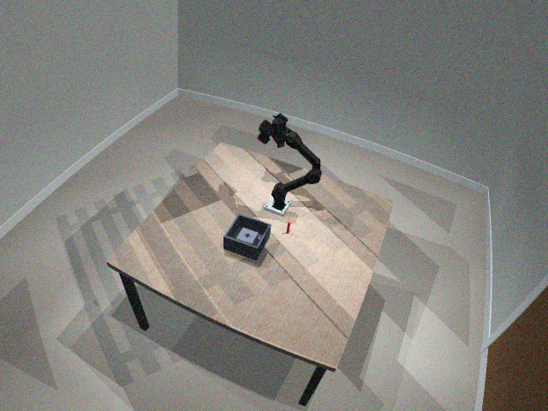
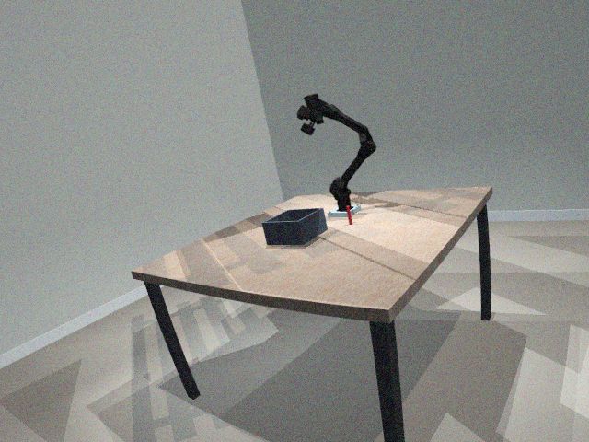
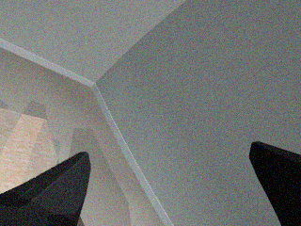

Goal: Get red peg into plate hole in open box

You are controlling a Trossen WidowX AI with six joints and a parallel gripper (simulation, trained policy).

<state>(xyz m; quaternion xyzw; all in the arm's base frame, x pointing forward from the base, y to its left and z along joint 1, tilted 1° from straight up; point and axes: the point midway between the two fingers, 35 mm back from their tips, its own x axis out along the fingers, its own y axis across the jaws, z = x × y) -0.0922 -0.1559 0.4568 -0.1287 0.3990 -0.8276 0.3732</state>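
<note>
Right now the red peg is 26 cm ahead of my gripper tip, 31 cm to the left of it and 44 cm below it. Also, from my gripper tip: dark box 44 cm ahead, 15 cm to the left, 46 cm below; grey plate 44 cm ahead, 15 cm to the left, 44 cm below.
</note>
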